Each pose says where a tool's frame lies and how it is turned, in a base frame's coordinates. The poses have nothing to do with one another.
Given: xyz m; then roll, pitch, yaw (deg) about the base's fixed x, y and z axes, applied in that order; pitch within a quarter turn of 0, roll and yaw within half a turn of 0.
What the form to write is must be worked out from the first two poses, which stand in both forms.
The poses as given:
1: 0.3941 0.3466 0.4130 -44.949 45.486 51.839
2: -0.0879 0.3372 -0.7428 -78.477 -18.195 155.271
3: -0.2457 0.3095 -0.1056 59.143 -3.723 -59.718
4: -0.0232 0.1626 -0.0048 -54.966 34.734 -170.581
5: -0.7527 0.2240 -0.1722 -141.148 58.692 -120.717
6: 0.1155 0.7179 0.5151 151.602 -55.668 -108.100
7: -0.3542 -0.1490 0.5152 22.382 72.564 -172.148
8: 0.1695 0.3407 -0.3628 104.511 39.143 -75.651
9: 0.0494 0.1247 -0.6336 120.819 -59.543 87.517
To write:
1: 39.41 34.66 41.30 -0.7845 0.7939 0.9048
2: -8.79 33.72 -74.28 -1.3697 -0.3176 2.7100
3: -24.57 30.95 -10.56 1.0322 -0.0650 -1.0423
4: -2.32 16.26 -0.48 -0.9593 0.6062 -2.9772
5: -75.27 22.40 -17.22 -2.4635 1.0244 -2.1069
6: 11.55 71.79 51.51 2.6460 -0.9716 -1.8867
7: -35.42 -14.90 51.52 0.3906 1.2665 -3.0045
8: 16.95 34.07 -36.28 1.8241 0.6832 -1.3204
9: 4.94 12.47 -63.36 2.1087 -1.0392 1.5275
